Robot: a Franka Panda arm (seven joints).
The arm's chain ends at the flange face. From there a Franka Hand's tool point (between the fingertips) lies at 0.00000 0.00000 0.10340 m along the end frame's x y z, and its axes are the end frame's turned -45 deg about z.
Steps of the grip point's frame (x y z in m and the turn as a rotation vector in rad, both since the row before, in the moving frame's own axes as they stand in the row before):
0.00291 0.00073 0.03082 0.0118 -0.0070 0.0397
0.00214 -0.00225 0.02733 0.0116 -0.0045 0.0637
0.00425 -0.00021 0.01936 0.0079 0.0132 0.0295
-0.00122 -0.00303 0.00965 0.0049 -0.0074 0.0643
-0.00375 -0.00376 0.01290 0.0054 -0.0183 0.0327
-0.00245 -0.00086 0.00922 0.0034 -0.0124 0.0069
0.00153 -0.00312 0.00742 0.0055 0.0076 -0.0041
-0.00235 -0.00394 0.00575 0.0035 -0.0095 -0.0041
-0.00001 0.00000 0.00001 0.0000 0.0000 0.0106
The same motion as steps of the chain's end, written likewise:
0.00394 -0.00116 0.03083 0.0034 -0.0133 0.0397
0.00108 -0.00255 0.02734 0.0050 -0.0114 0.0637
0.00245 -0.00162 0.01937 0.0149 0.0037 0.0295
-0.00210 -0.00143 0.00965 -0.0018 -0.0087 0.0643
-0.00356 -0.00092 0.01292 -0.0091 -0.0168 0.0327
-0.00118 0.00047 0.00923 -0.0064 -0.0112 0.0069
-0.00128 -0.00233 0.00742 0.0093 0.0015 -0.0041
-0.00350 -0.00156 0.00576 -0.0042 -0.0092 -0.0041
-0.00001 0.00001 0.00001 0.0000 0.0000 0.0106

